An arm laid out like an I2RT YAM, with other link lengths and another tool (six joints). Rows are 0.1 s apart.
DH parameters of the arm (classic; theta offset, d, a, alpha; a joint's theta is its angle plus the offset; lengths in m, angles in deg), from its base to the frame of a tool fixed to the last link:
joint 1: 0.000 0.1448 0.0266 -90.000
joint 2: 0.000 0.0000 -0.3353 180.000
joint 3: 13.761 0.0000 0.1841 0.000
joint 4: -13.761 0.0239 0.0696 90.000
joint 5: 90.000 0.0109 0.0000 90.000
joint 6: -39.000 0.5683 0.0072 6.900
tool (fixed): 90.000 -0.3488 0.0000 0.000
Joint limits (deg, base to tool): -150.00..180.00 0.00..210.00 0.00..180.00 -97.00..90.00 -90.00..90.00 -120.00..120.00
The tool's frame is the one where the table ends.
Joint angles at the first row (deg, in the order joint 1, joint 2, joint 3, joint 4, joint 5, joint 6):
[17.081, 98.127, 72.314, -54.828, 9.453, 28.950]
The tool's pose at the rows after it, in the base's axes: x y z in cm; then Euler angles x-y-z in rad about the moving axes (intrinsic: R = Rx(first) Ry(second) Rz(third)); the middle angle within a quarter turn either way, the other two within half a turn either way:
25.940 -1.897 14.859 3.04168 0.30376 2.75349
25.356 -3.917 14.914 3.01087 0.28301 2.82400
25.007 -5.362 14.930 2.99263 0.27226 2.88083
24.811 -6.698 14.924 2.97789 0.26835 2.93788
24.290 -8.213 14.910 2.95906 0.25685 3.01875
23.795 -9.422 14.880 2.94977 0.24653 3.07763
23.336 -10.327 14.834 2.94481 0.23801 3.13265
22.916 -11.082 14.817 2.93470 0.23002 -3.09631
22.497 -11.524 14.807 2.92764 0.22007 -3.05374
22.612 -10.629 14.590 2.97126 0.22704 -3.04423
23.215 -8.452 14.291 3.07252 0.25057 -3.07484
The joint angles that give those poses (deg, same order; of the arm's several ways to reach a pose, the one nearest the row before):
[13.410, 98.126, 72.313, -55.265, 10.568, 29.191]
[9.454, 98.127, 72.315, -56.097, 11.005, 29.147]
[6.306, 98.127, 72.314, -56.293, 11.136, 29.169]
[3.202, 98.127, 72.313, -56.030, 11.136, 29.212]
[-0.471, 98.127, 72.313, -56.073, 11.136, 30.086]
[-3.639, 98.126, 72.313, -56.095, 10.852, 30.283]
[-6.305, 98.126, 72.315, -56.119, 10.437, 30.786]
[-8.381, 98.126, 72.315, -56.163, 10.415, 31.792]
[-9.736, 98.127, 72.314, -56.446, 10.437, 32.907]
[-10.043, 98.127, 72.314, -56.489, 7.814, 33.409]
[-9.736, 98.127, 72.316, -56.229, 2.153, 32.623]

